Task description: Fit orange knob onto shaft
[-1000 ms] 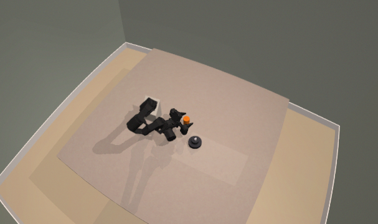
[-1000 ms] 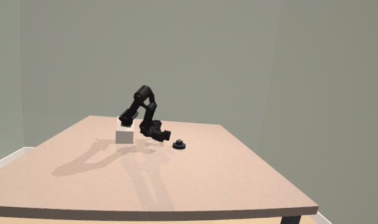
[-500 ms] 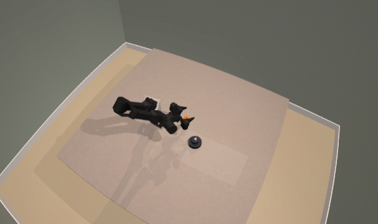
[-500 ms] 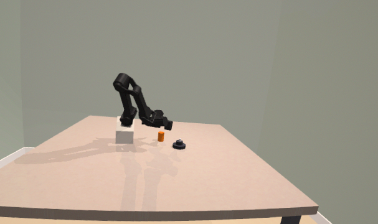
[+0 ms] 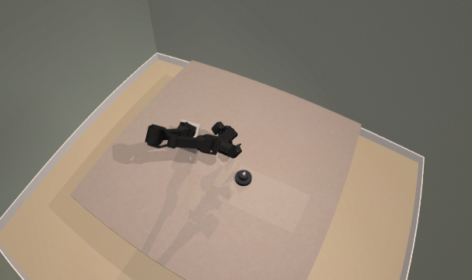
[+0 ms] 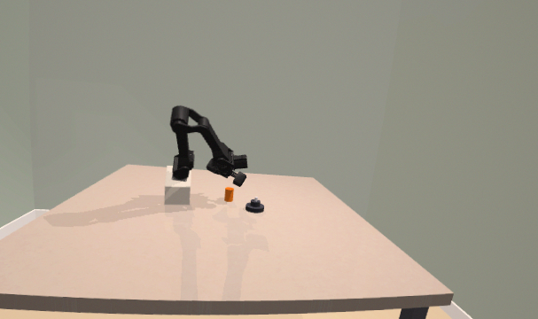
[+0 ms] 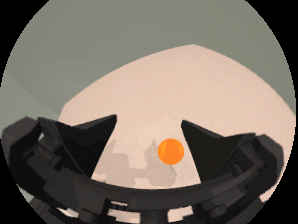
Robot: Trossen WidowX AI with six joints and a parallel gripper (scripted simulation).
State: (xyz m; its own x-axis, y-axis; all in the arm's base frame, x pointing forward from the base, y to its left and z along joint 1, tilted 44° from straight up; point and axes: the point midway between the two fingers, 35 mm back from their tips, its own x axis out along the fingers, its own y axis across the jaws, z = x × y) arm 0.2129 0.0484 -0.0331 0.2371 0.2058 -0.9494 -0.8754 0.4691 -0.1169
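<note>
Right now the orange knob is 10 mm ahead of my gripper tip, 40 mm to the right of it and 60 mm below it. The rest, counted from my gripper tip: round pedestal (120 mm ahead, 150 mm to the right, 70 mm below).
</note>
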